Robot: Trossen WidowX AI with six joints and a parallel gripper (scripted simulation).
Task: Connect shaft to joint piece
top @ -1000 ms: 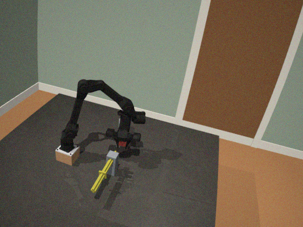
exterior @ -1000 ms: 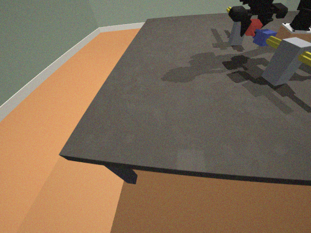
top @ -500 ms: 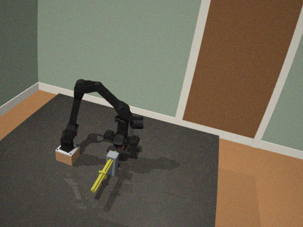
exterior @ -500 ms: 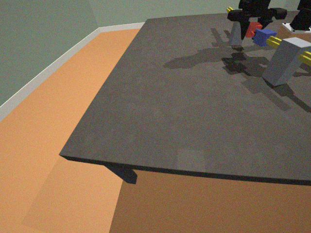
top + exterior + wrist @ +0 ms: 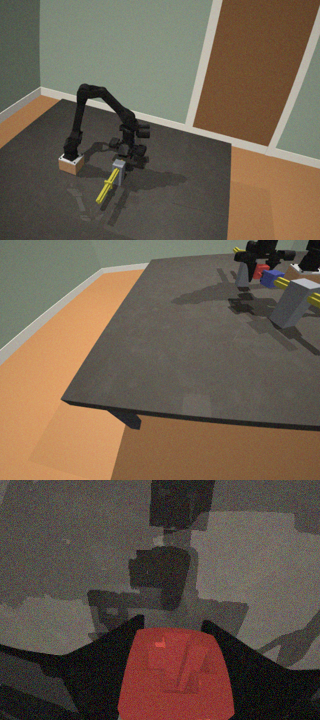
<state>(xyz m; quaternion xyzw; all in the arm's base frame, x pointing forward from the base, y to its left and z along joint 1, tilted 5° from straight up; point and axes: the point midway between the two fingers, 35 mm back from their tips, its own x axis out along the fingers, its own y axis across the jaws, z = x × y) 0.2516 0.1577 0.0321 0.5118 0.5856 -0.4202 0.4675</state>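
My gripper tip is 4 cm below the red square joint piece and 1 cm to the right of it.
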